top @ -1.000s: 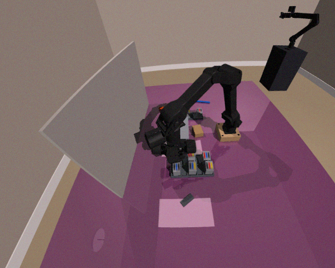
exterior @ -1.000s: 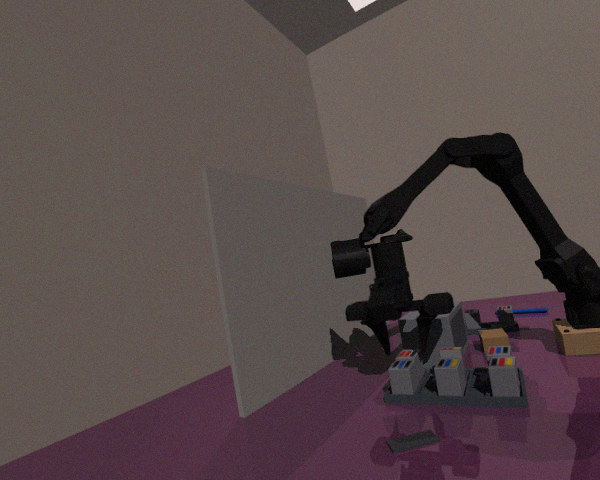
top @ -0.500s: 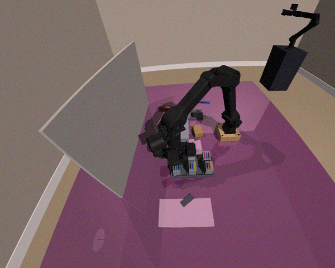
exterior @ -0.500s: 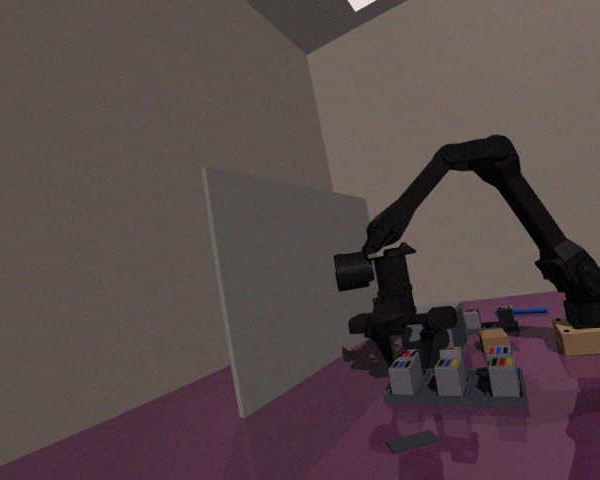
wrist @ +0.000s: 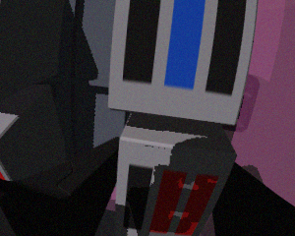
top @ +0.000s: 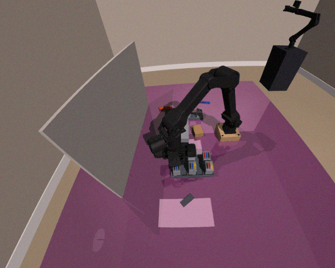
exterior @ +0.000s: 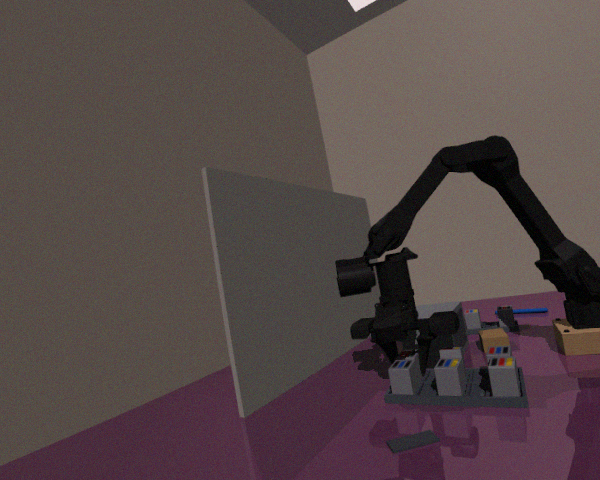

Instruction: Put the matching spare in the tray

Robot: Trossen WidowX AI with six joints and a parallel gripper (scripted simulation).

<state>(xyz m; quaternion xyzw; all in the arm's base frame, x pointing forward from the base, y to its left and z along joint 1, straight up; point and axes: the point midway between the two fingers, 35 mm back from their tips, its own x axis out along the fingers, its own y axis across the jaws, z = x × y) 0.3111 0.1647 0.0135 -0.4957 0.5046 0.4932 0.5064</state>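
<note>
The dark grey tray lies 35 cm to the right of my gripper tip, 2 cm ahead of it and 1 cm below it. From my gripper tip the other things lie so: grey spare 2 cm above; then mounted unit 14 cm to the right, 3 cm above, 2 cm behind; then dark rack 8 cm behind, 3 cm to the left, 1 cm below.
</note>
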